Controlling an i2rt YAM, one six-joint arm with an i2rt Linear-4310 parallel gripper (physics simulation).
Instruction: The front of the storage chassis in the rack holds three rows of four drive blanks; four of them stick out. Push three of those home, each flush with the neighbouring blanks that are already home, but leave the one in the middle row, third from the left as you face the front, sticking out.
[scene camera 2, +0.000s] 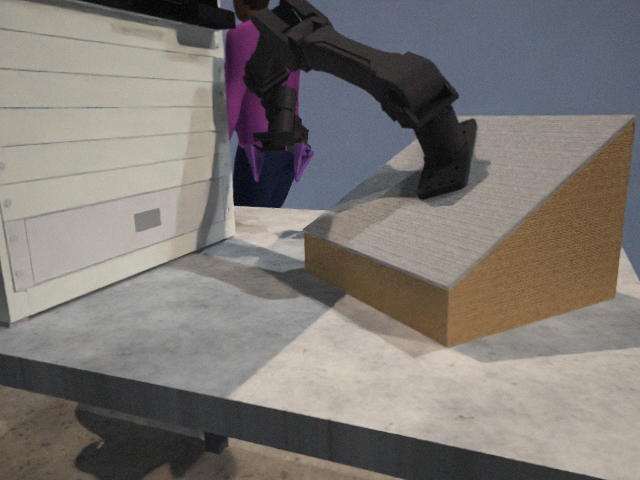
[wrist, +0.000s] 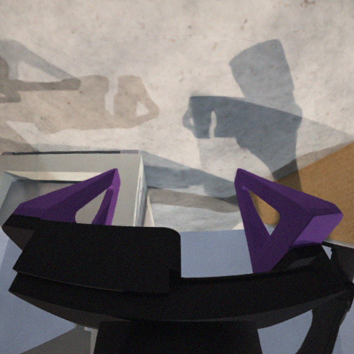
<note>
I see my gripper (wrist: 177, 174) and a rack (scene camera 2: 88, 213).
</note>
